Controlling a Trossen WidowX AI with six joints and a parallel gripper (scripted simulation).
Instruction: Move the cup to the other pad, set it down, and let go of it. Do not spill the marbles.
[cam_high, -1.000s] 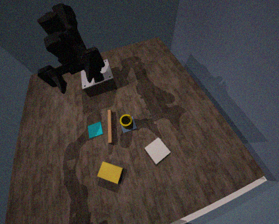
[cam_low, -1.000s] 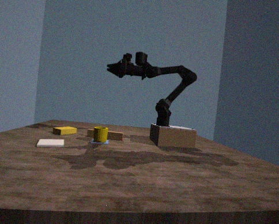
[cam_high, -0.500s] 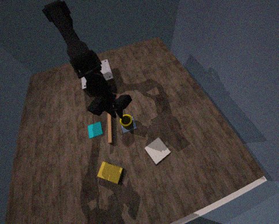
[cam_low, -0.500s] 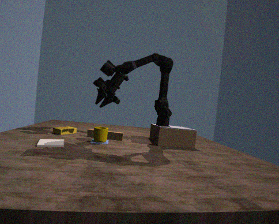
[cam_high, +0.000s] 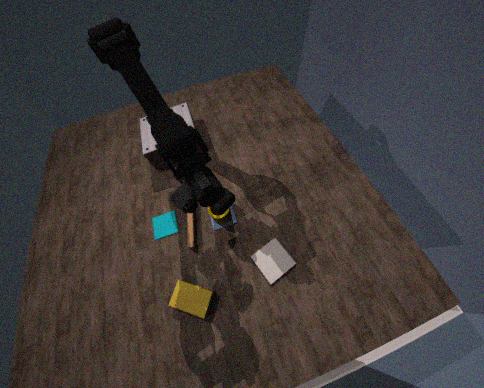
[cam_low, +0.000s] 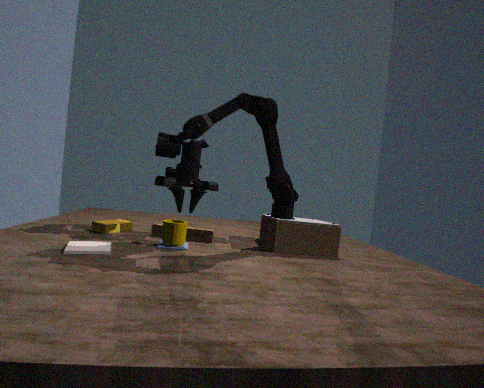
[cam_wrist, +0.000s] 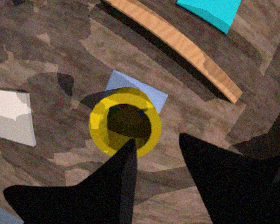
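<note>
Now: gripper tip 6 cm above the yellow cup, 2 cm short of it and 1 cm to the right of it. Round my gripper tip: wooden bar 9 cm to the right, 9 cm below; pale blue pad 11 cm below, 3 cm ahead, 1 cm to the left; cyan pad 19 cm to the right, 11 cm below, 2 cm behind.
</note>
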